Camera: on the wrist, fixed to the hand. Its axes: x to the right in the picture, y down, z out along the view.
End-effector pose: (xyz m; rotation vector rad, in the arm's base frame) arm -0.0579 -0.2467 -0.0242 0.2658 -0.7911 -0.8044
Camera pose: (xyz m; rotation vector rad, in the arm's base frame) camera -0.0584 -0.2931 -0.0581 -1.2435 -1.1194 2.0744
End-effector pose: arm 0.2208 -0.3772 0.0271 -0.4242 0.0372 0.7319
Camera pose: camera 0.2674 -0.4096 0.0178 -0.4199 0.2551 -2.4456
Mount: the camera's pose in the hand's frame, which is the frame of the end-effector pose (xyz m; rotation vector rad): 0.0157 -0.0486 -0.0264 0.0903 -1.0350 2.9529
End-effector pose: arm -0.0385 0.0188 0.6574 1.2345 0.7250 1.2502
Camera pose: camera -0.0450 0.0476 0.6080 -1.2301 1.6927 -0.9243
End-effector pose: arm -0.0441 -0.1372 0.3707 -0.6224 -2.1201 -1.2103
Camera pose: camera -0.0798 -0.1817 0.3636 -2.5484 0.2917 1.0968
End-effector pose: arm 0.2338 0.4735 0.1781 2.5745 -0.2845 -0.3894
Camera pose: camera 0.2632 0.5224 0.1712 -0.4011 -2.9577 -0.2046
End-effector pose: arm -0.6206 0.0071 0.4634 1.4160 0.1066 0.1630
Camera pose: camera -0.6073 0.0285 0.4117 -0.2898 2.5887 -1.4960
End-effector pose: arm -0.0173 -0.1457 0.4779 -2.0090 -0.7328 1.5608
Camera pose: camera 0.0059 -0.1007 0.5051 0.1417 -1.4531 -1.1217
